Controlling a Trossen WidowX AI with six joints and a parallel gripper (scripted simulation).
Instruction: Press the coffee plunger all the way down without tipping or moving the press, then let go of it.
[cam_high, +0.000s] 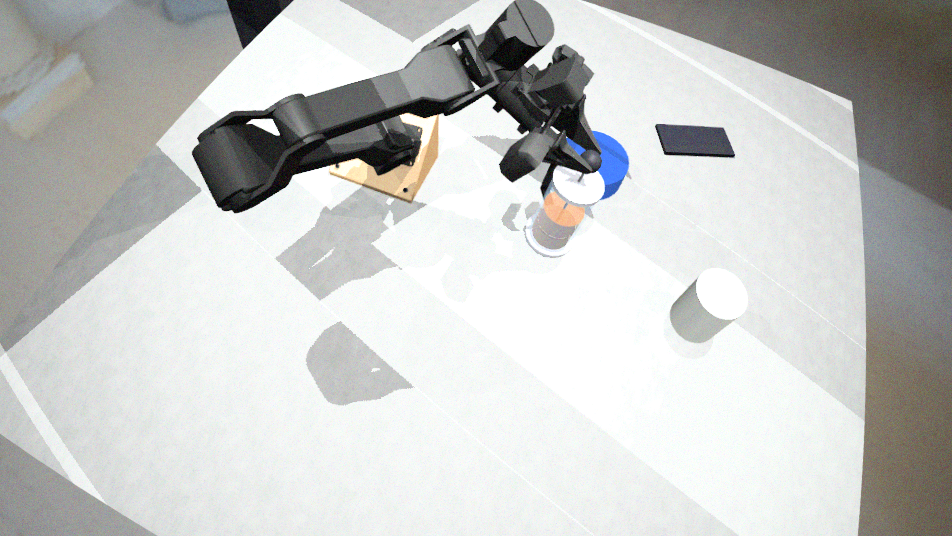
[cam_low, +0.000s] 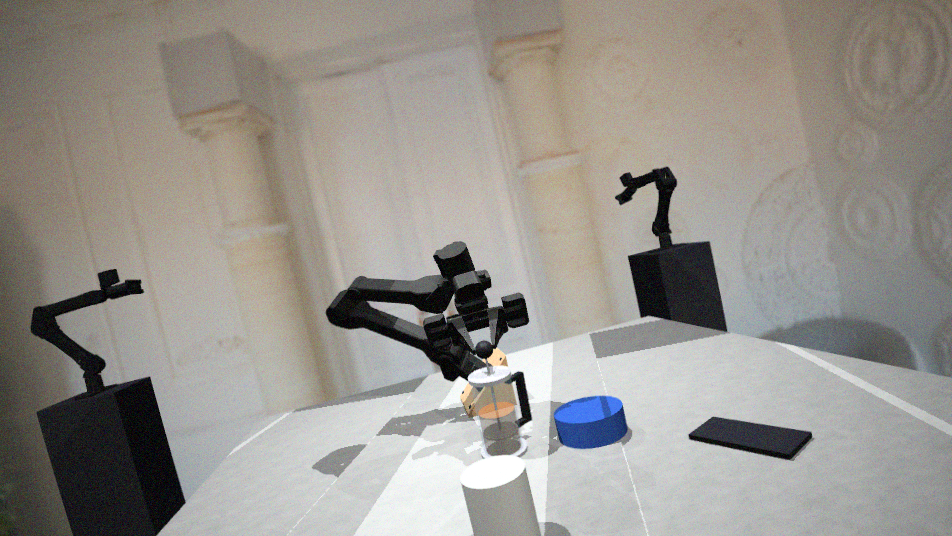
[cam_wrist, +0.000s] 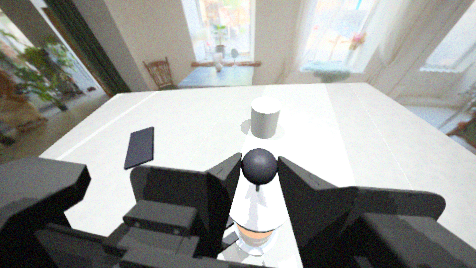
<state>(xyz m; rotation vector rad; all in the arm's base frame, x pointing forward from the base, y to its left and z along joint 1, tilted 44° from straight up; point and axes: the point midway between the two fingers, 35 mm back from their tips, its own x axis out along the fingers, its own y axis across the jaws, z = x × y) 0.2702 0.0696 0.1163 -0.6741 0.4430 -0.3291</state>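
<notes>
Now: gripper tip 20 mm past the glass coffee press, 10 mm to the right of it and 100 mm above it. From my gripper tip the other things lie so: low blue cylinder 10 mm ahead, 150 mm to the left, 170 mm below.
</notes>
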